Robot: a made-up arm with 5 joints.
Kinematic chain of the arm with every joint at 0, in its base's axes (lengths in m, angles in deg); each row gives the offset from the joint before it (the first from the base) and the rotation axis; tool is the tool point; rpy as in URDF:
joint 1: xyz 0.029 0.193 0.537 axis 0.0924 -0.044 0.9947
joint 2: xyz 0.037 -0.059 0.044 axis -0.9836 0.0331 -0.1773
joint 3: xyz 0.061 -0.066 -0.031 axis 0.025 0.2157 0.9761
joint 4: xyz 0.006 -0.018 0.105 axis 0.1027 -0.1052 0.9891
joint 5: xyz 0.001 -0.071 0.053 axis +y
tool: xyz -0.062 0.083 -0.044 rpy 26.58 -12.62 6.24
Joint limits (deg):
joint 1: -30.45..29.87
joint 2: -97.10..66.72
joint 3: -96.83..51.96
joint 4: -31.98..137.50
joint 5: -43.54..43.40
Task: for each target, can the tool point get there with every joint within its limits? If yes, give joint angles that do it. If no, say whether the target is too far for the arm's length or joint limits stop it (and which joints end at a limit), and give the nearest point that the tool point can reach.
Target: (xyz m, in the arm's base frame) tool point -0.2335 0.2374 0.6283
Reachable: no: joint limits stop it (at a limit: joint 1, joint 3, joint 5) | nearest point -0.0504 0.1214 0.6709 | short by 0.221 m
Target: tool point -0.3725 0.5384 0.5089
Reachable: no: too far | nearest point 0.0177 0.2310 0.5961 | short by 0.504 m
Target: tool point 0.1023 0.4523 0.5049
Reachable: no: joint limits stop it (at a limit: joint 1, joint 2, joint 3, joint 5) | nearest point 0.0925 0.2869 0.6040 | short by 0.193 m
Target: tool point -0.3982 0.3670 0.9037
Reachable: no: too far | nearest point -0.0253 0.1524 0.7181 | short by 0.469 m
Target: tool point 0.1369 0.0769 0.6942
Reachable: yes | joints 0.29 42.12 25.90 83.81 -28.77
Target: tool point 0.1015 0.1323 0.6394
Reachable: yes | joints 13.28 -7.78 -69.90 -1.84 -8.30
